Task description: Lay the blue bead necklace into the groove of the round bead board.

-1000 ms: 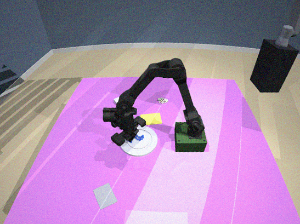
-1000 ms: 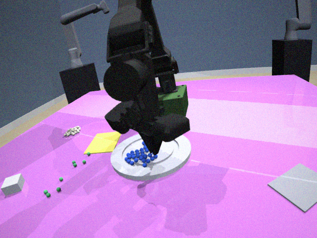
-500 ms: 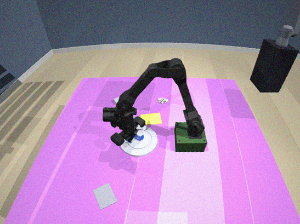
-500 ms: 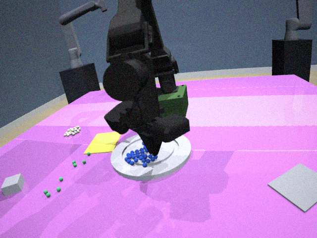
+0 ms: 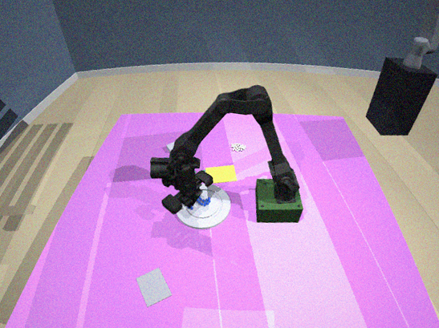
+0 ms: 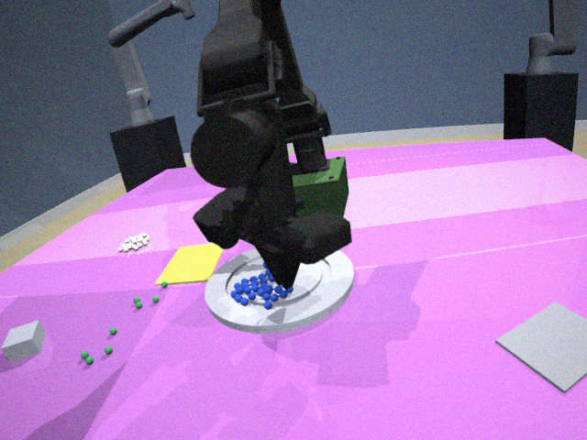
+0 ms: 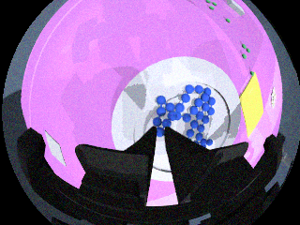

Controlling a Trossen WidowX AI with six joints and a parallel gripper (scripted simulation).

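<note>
The round white bead board lies 40 mm behind my gripper tip, 20 mm to the right of it and 10 mm below it. The rest, counted from my gripper tip: yellow sheet 180 mm to the right, 110 mm behind, 20 mm below; then grey tile 290 mm to the left, 100 mm ahead, 20 mm below; then cube 350 mm to the right, 110 mm ahead, 10 mm below.
</note>
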